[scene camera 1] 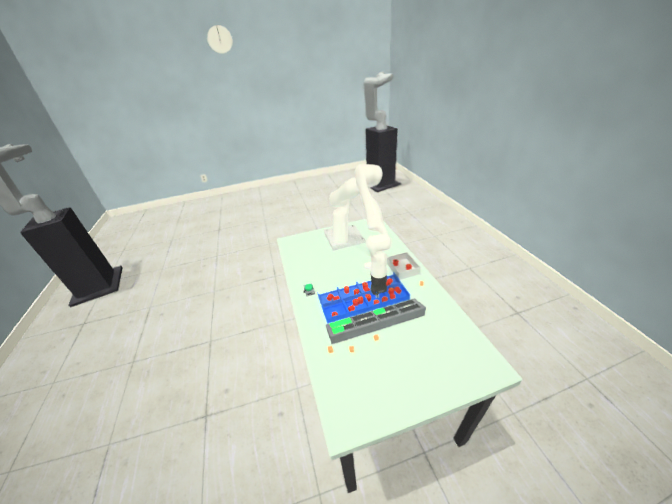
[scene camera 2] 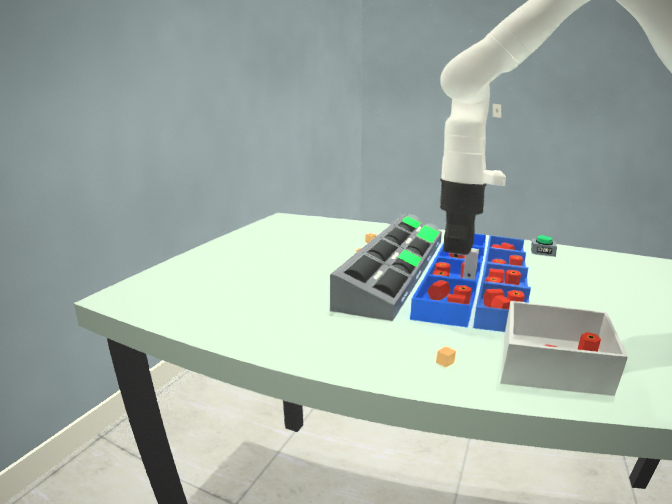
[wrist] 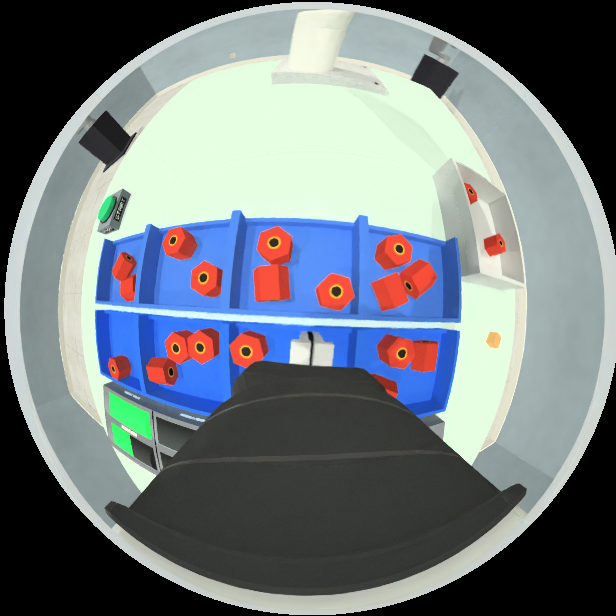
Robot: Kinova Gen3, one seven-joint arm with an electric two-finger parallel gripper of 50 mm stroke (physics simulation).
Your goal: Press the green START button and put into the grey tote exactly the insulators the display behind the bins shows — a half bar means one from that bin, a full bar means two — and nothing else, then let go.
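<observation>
The blue bin tray (scene camera 2: 471, 282) holds red insulators (wrist: 274, 245) in two rows of compartments. My gripper (wrist: 310, 351) hangs low inside a compartment of the row nearest the display; it also shows in scene camera 2 (scene camera 2: 470, 265). Its fingers are together and I see nothing between them. The grey display (scene camera 2: 386, 265) shows a full green bar (wrist: 129, 420) at one end column and a half bar (scene camera 2: 409, 257) two columns over. The grey tote (scene camera 2: 561, 347) holds two red insulators (scene camera 2: 588, 341). The green START button (scene camera 2: 544, 239) sits beyond the bins.
Small orange cubes lie loose on the table, one (scene camera 2: 445, 356) in front of the tote and several (scene camera 1: 351, 348) past the display. Two other arms on black pedestals (scene camera 1: 70, 254) stand away on the floor.
</observation>
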